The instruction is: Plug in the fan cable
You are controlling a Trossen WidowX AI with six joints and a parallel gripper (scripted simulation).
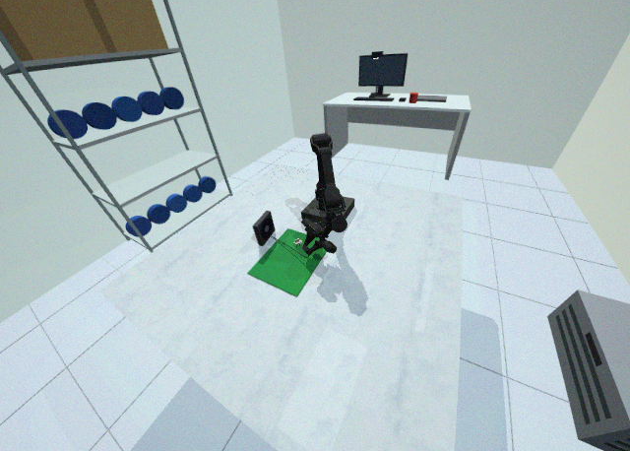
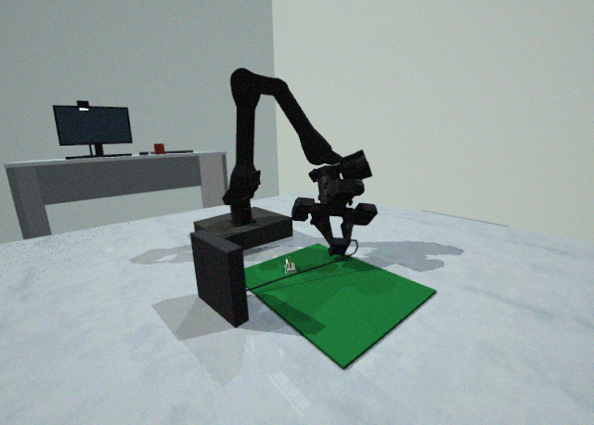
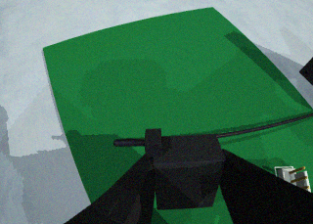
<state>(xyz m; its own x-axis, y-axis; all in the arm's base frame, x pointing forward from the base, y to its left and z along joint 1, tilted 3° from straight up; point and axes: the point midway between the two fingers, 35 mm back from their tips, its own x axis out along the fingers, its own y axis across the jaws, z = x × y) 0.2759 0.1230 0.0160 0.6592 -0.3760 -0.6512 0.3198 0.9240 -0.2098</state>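
My gripper tip is 3 cm short of the green board, 6 cm to the left of it and 6 cm above it. The rest, counted from my gripper tip: white four-pin header 5 cm behind, 9 cm to the right, 5 cm below; black plug 1 cm behind, 1 cm below; black fan 24 cm to the right, 1 cm above.
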